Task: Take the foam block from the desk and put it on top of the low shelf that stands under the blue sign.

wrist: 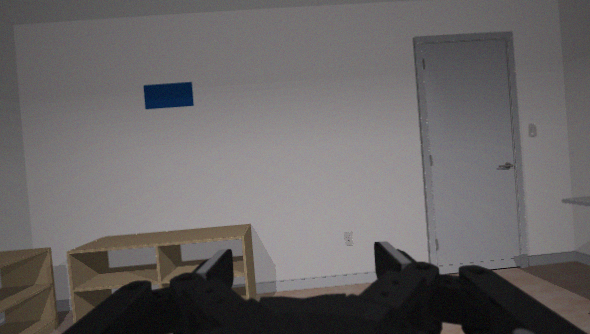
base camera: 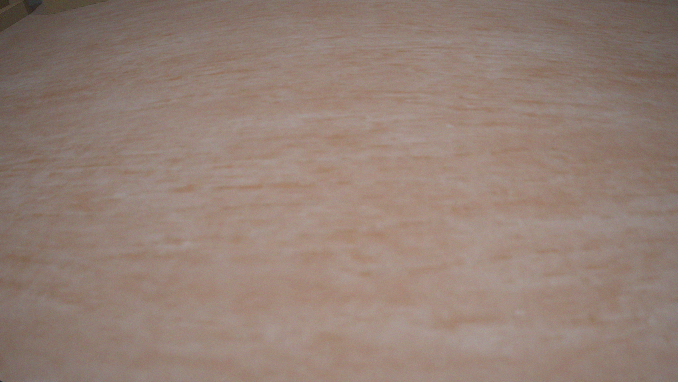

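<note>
The blue sign hangs on the far wall, left of the middle in the wrist view. The low wooden shelf stands on the floor below it against that wall, and its top board is bare where it shows. My gripper is open, with its two black fingers wide apart and no thing between them. It is far from the shelf, which shows partly behind the left finger. The foam block and the desk it lies on do not show in either view.
Another wooden shelf stands at the left edge of the wrist view. A grey door is in the wall at the right. A light surface edge juts in at the far right. Pale wood floor fills most of the base view.
</note>
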